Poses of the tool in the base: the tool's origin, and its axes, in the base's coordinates. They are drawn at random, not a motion.
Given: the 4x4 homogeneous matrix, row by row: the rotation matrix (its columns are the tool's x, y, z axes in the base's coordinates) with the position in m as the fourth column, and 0 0 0 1 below. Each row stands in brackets.
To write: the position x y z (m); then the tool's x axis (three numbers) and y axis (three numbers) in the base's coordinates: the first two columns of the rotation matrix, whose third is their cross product. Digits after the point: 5 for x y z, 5 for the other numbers. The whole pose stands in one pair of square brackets.
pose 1, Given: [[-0.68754 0.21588 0.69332 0.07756], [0.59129 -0.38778 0.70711 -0.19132], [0.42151 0.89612 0.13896 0.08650], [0 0 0 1]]
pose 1, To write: [0.07756 -0.19132 0.08650 -0.68754 0.59129 0.42151 0.21588 -0.38778 0.89612]
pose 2, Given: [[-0.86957 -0.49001 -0.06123 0.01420], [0.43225 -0.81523 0.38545 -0.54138], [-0.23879 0.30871 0.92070 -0.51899], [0 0 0 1]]
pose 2, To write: [0.01420 -0.54138 -0.51899 -0.86957 0.43225 -0.23879 -0.49001 -0.81523 0.30871]
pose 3, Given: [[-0.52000 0.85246 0.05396 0.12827], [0.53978 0.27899 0.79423 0.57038], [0.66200 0.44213 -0.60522 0.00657], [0 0 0 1]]
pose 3, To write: [0.12827 0.57038 0.00657 -0.52000 0.53978 0.66200 0.85246 0.27899 0.44213]
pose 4, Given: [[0.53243 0.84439 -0.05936 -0.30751], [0.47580 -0.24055 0.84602 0.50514], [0.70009 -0.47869 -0.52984 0.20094], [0 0 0 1]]
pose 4, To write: [-0.30751 0.50514 0.20094 0.53243 0.47580 0.70009 0.84439 -0.24055 -0.47869]
